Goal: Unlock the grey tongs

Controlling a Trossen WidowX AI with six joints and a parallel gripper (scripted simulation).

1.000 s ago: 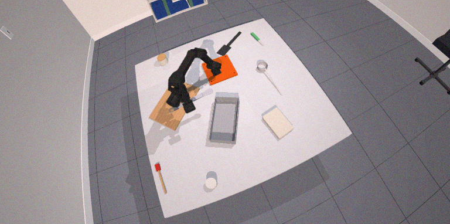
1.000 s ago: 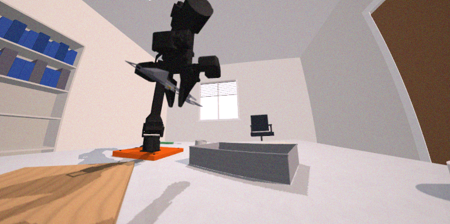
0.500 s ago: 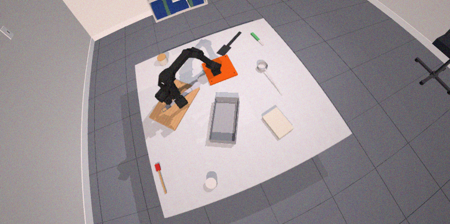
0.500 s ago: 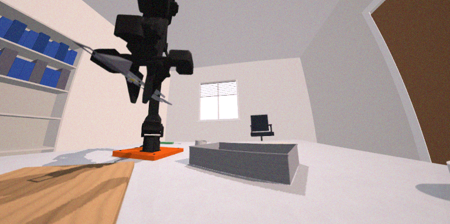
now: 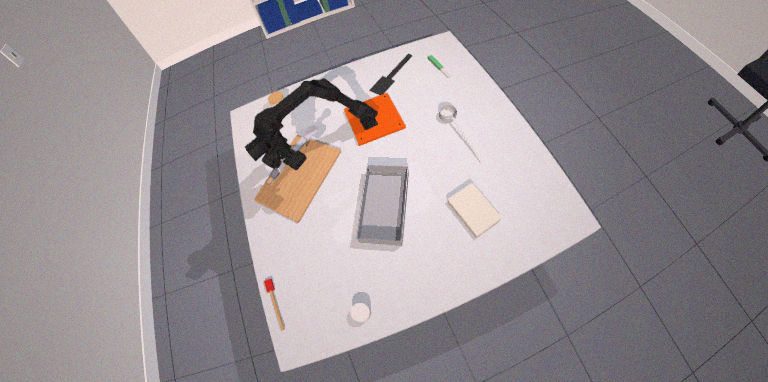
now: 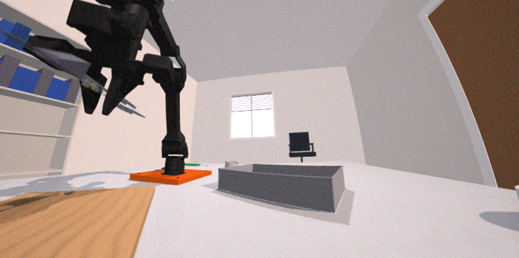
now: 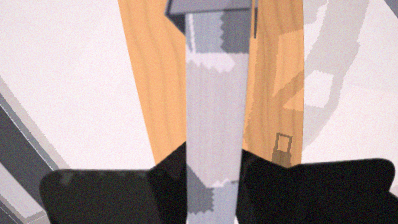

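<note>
My gripper tip is 150 mm above the wooden board, 40 mm past it and 10 mm to the left of it. From my gripper tip the other things lie so: tan jar: 490 mm behind, 120 mm below, 20 mm to the left; then spatula: 590 mm to the left, 370 mm behind, 150 mm below; then grey roasting tin: 260 mm to the left, 260 mm ahead, 130 mm below.
</note>
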